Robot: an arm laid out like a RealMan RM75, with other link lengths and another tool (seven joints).
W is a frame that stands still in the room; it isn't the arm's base.
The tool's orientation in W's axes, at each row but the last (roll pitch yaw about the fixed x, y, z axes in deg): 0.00 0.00 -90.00; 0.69 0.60 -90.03; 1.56 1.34 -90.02; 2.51 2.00 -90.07
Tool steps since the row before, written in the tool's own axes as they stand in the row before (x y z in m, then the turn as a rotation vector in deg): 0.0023 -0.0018 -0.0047 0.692 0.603 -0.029; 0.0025 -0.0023 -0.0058 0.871 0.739 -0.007; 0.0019 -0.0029 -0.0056 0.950 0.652 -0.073; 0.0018 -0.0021 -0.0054 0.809 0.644 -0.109
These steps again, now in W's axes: -0.0018 -0.0023 -0.0047 0.603 -0.692 -0.029; -0.0022 -0.0024 -0.0059 0.739 -0.871 -0.007; -0.0027 -0.0018 -0.0057 0.653 -0.949 -0.077; -0.0019 -0.0016 -0.0055 0.647 -0.806 -0.109
